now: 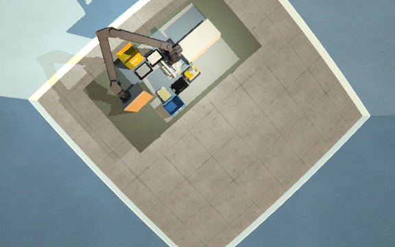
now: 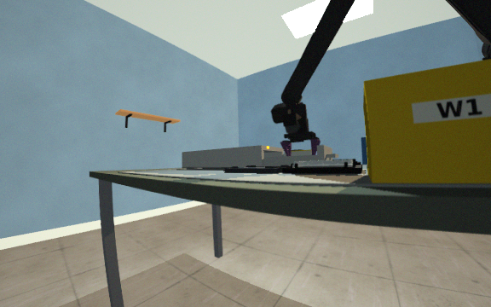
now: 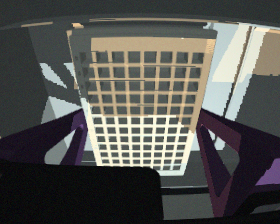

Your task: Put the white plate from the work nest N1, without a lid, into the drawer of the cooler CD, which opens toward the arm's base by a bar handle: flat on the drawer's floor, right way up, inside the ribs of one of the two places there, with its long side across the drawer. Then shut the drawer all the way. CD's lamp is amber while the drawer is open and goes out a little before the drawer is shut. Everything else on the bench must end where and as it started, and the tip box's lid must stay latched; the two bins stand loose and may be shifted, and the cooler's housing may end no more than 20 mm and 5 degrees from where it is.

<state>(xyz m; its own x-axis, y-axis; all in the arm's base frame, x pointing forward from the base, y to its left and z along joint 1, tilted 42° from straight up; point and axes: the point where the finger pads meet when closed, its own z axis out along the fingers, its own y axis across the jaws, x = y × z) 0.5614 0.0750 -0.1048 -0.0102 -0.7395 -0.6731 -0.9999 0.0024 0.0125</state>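
Now: hand right at the white plate. Also, from my hand: cooler CD (18 cm ahead); cooler drawer (4 cm ahead, 1 cm below); yellow tip box (20 cm to the right, 5 cm ahead, 2 cm above).
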